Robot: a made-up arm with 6 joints. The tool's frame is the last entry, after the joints. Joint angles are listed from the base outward. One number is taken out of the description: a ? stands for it. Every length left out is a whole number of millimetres.
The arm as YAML. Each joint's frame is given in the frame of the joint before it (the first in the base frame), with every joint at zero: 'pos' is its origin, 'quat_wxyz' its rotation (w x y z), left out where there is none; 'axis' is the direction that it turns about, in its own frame. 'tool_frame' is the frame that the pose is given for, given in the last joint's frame.
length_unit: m
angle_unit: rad
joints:
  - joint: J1
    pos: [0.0, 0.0, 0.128]
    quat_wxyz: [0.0, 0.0, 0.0, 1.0]
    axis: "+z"
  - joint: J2
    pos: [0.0, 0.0, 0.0]
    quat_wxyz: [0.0, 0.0, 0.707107, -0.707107]
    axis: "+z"
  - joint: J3
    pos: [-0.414, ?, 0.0]
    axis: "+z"
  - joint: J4
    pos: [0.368, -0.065, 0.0]
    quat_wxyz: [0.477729, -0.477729, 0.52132, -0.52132]
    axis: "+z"
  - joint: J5
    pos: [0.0, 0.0, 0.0]
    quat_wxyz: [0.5, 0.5, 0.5, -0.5]
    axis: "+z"
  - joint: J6
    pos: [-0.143, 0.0, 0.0]
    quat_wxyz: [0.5, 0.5, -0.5, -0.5]
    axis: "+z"
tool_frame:
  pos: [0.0, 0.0, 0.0]
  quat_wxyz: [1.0, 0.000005, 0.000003, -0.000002]
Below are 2 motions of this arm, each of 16 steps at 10 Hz.
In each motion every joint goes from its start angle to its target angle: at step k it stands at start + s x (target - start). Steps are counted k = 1, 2, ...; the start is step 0. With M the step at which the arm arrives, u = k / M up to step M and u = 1 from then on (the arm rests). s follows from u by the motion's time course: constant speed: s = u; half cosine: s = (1 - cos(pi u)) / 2; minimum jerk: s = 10 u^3 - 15 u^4 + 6 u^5.
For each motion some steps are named. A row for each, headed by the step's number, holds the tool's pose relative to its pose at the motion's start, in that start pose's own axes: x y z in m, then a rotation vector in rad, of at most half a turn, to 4 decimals.
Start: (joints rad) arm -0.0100 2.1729 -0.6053 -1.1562 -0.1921 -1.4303
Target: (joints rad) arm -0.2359 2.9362 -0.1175 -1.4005 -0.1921 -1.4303
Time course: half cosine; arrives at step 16
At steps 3, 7, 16:
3: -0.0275 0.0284 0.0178 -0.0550 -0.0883 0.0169
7: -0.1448 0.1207 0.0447 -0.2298 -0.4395 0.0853
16: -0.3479 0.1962 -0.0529 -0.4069 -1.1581 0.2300

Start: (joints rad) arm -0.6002 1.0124 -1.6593 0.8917 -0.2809 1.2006
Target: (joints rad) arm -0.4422 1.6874 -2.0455 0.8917 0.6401 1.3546
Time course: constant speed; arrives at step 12
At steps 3, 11, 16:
3: -0.0048 -0.1072 0.0463 0.2950 0.0643 0.0572
11: -0.0145 -0.4061 0.0574 1.0912 0.2077 0.2311
16: -0.0157 -0.4414 0.0480 1.1917 0.2228 0.2534

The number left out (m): -0.057
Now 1 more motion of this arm.
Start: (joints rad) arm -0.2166 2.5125 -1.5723 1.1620 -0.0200 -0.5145
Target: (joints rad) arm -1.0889 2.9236 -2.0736 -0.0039 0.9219 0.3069
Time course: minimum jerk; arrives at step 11
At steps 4, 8, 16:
4: -0.0578 -0.1295 0.0321 0.0256 0.1230 0.0855
8: -0.0755 -0.5338 -0.0165 0.4373 0.4993 0.4216
16: -0.0552 -0.6210 -0.0517 0.5800 0.5759 0.5236

